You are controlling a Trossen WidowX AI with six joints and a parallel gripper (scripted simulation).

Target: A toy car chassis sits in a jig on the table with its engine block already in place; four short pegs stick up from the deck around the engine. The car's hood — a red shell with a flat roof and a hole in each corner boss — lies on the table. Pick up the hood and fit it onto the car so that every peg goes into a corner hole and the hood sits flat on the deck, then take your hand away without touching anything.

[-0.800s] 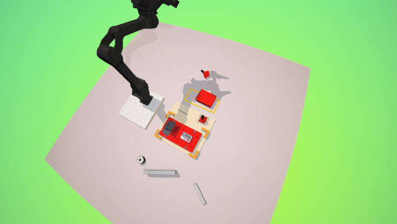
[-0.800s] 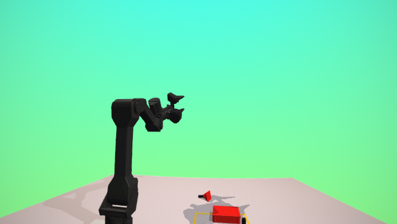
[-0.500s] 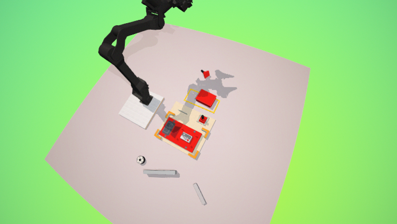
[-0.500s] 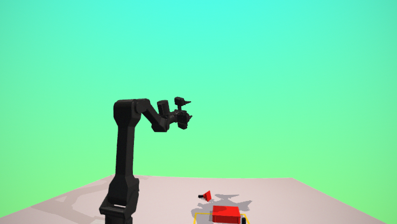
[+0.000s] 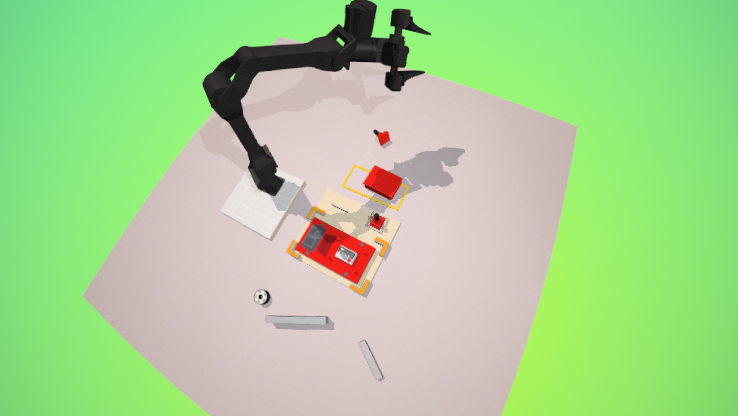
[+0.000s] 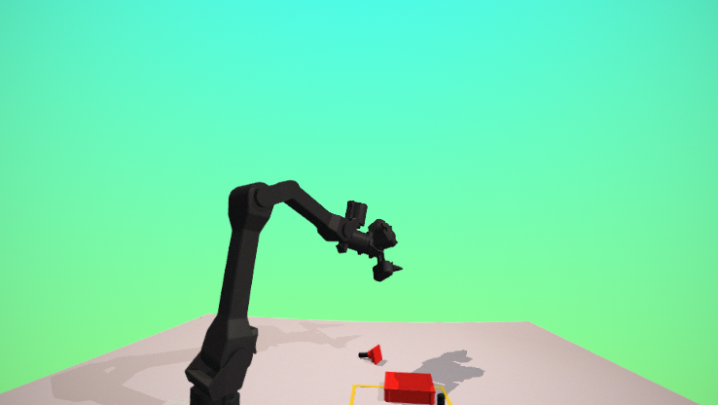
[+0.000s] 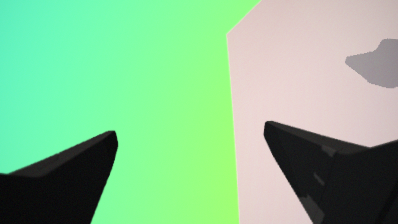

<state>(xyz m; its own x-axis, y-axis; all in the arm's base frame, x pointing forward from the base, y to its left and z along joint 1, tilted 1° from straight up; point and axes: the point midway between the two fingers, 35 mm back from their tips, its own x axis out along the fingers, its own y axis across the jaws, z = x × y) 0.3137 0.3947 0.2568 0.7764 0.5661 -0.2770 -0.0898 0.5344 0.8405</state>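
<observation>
Now: the red hood 27 cm to the right of my gripper tip, 25 cm below it and 2 cm behind it. Round my gripper tip: grey holder 39 cm to the right, 23 cm below, 2 cm ahead; then grey twin bar 73 cm to the right, 25 cm below, 6 cm behind.
</observation>
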